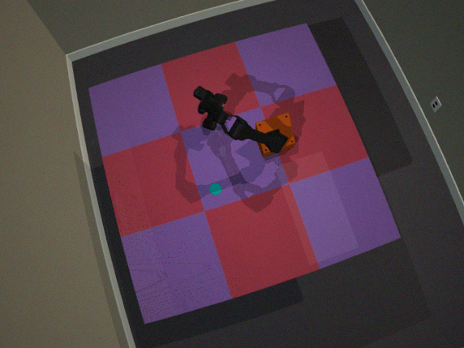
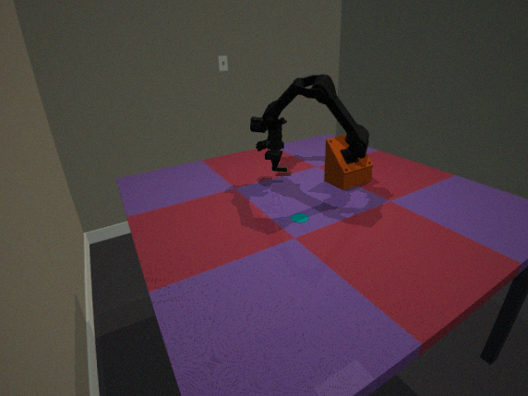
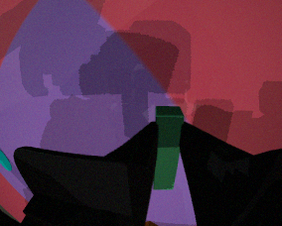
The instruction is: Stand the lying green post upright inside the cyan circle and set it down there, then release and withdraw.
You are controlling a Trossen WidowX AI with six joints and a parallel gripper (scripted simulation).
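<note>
My gripper tip is now 33 cm to the right of the cyan circle, 10 cm short of it and 5 cm above it. The rest, counted from my gripper tip: green post 2 cm behind, 1 cm to the left.
</note>
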